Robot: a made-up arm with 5 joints. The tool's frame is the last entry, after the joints.
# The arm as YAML. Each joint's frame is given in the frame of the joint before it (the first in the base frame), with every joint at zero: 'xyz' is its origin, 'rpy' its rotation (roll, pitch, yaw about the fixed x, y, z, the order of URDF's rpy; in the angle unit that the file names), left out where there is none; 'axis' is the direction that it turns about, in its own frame. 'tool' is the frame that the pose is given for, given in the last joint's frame.
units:
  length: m
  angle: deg
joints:
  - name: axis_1
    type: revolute
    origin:
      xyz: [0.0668, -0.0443, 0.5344]
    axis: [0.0, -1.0, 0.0]
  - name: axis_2
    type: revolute
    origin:
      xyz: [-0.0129, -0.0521, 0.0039]
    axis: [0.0, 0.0, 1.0]
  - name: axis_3
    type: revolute
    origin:
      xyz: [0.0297, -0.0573, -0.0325]
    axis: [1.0, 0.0, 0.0]
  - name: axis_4
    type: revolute
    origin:
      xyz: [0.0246, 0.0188, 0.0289]
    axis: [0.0, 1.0, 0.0]
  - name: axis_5
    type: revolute
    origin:
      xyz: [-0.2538, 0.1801, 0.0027]
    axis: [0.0, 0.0, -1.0]
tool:
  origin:
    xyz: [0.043, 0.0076, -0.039]
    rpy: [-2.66, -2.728, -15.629]
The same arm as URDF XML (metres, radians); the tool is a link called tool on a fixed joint. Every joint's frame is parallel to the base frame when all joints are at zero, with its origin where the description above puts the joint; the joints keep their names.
<robot name="arm">
<joint name="axis_1" type="continuous"><parent link="base_link"/><child link="link1"/><origin xyz="0.0668 -0.0443 0.5344"/><axis xyz="0 -1 0"/></joint>
<joint name="axis_2" type="continuous"><parent link="link1"/><child link="link2"/><origin xyz="-0.0129 -0.0521 0.0039"/><axis xyz="0 0 1"/></joint>
<joint name="axis_3" type="continuous"><parent link="link2"/><child link="link3"/><origin xyz="0.0297 -0.0573 -0.0325"/><axis xyz="1 0 0"/></joint>
<joint name="axis_4" type="continuous"><parent link="link3"/><child link="link4"/><origin xyz="0.0246 0.0188 0.0289"/><axis xyz="0 1 0"/></joint>
<joint name="axis_5" type="continuous"><parent link="link4"/><child link="link5"/><origin xyz="-0.2538 0.1801 0.0027"/><axis xyz="0 0 -1"/></joint>
<joint name="tool_fixed" type="fixed"><parent link="link5"/><child link="tool"/><origin xyz="0.0430 0.0076 -0.0390" rpy="-0.0464 -0.0476 -0.2728"/></joint>
<link name="base_link"/>
<link name="link1"/>
<link name="link2"/>
<link name="link3"/>
<link name="link4"/>
<link name="link5"/>
<link name="tool"/>
</robot>

